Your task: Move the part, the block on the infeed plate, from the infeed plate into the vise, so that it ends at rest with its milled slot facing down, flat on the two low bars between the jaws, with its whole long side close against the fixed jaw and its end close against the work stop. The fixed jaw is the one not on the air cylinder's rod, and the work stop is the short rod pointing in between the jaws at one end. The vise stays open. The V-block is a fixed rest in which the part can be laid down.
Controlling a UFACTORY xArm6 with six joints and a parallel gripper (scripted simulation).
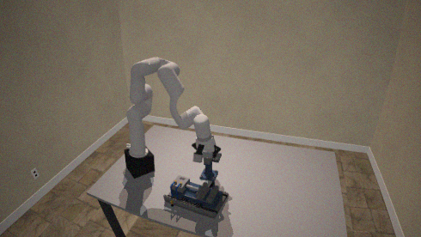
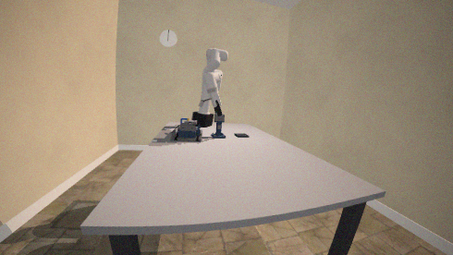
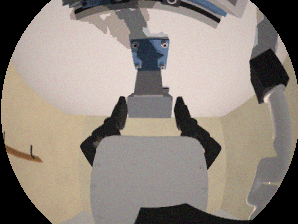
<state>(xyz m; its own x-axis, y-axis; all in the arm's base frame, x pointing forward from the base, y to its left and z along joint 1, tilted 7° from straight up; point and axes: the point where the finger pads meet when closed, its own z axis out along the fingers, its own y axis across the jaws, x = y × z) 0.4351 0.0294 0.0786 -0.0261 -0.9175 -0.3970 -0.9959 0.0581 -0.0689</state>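
Now: hand 10 mm to the right of the part and 10 mm above it. From my hand the other things lie so: vise (200 mm to the right, 130 mm below, 10 mm behind); dark infeed plate (190 mm to the left, 160 mm below, 10 mm behind).
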